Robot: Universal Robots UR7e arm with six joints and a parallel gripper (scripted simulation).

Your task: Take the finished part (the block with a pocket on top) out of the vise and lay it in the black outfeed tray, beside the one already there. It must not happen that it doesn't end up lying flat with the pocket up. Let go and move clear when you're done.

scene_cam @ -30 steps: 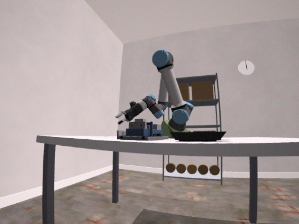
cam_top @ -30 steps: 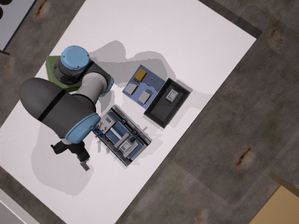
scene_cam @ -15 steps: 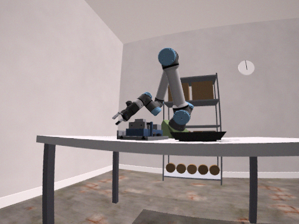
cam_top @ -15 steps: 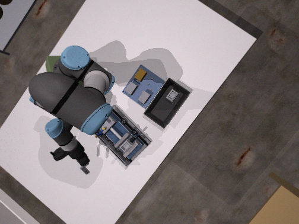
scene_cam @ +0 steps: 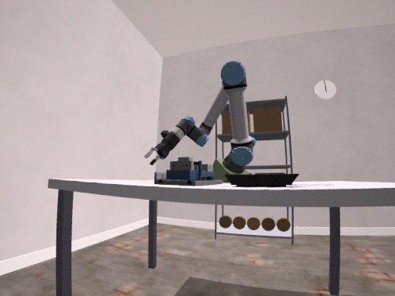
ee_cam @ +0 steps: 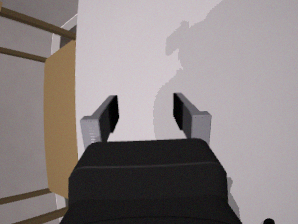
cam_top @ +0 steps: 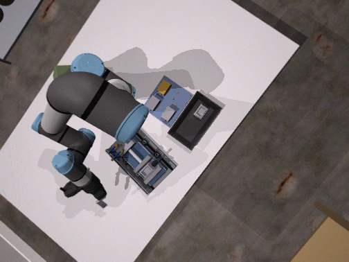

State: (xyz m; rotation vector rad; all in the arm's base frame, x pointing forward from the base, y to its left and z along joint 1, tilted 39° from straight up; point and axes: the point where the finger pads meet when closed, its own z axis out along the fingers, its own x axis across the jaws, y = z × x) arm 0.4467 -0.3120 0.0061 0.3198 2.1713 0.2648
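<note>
Right now my hand is 240 mm to the right of the blue vise, 80 mm above it and 40 mm past it. From my hand the other things lie so: grey block (480 mm to the left, 120 mm behind, 100 mm below); then blue fixture plate (510 mm to the left, 170 mm behind, 120 mm below); then brass block (540 mm to the left, 230 mm behind, 100 mm below).
</note>
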